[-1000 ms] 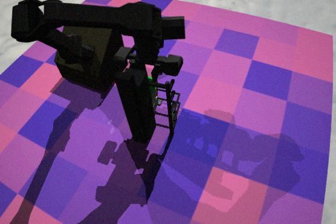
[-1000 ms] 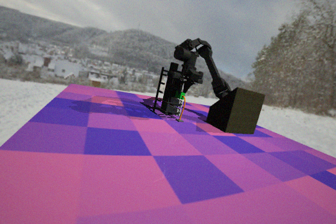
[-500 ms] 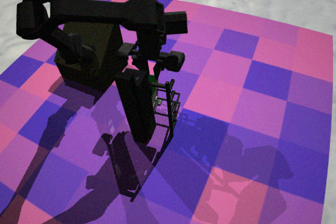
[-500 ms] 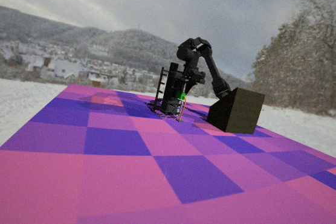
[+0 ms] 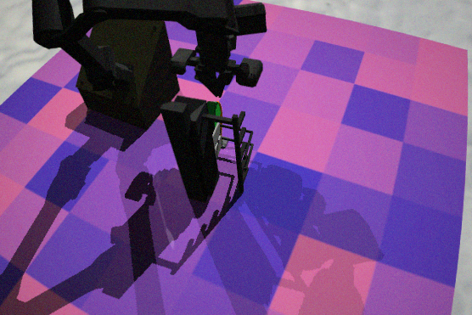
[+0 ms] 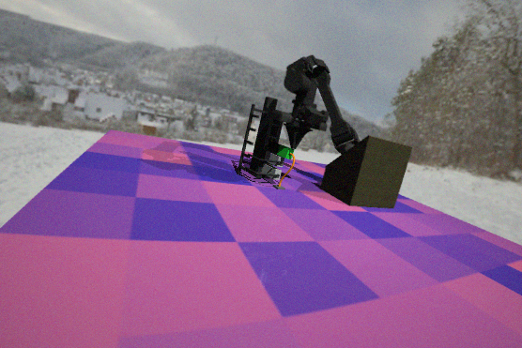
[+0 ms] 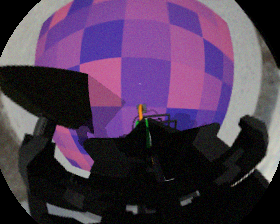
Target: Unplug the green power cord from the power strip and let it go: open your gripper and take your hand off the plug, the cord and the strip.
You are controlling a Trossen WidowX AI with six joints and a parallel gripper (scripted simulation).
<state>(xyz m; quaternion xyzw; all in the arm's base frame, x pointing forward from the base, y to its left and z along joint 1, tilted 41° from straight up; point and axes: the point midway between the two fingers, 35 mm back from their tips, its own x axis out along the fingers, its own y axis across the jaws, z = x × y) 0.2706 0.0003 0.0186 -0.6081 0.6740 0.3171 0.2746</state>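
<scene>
Now: gripper tip 50 mm to the left of the green plug and 10 mm above it.
</scene>
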